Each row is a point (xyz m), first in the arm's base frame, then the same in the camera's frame.
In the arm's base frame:
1: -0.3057 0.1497 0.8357
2: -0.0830 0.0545 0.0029
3: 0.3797 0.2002 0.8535
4: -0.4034 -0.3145 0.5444
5: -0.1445 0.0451 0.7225
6: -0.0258 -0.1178 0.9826
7: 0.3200 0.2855 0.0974
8: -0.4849 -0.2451 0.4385
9: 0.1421 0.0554 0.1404
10: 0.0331 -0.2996 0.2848
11: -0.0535 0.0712 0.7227
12: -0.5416 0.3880 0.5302
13: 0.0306 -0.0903 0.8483
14: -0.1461 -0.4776 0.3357
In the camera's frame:
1: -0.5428 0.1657 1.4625
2: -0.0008 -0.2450 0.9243
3: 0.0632 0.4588 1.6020
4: -0.4422 -0.3811 1.4888
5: -0.3355 0.0841 1.4732
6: -0.3028 0.1272 1.7978
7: 0.2900 0.1283 0.9525
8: -0.4860 -0.4081 1.3473
9: 0.1495 -0.0956 1.0813
10: 0.0522 -0.3431 1.3780
11: -0.2574 0.1373 1.4786
12: -0.6764 0.1178 1.0317
13: -0.2038 0.1022 1.6903
14: -0.1010 -0.5223 1.4819

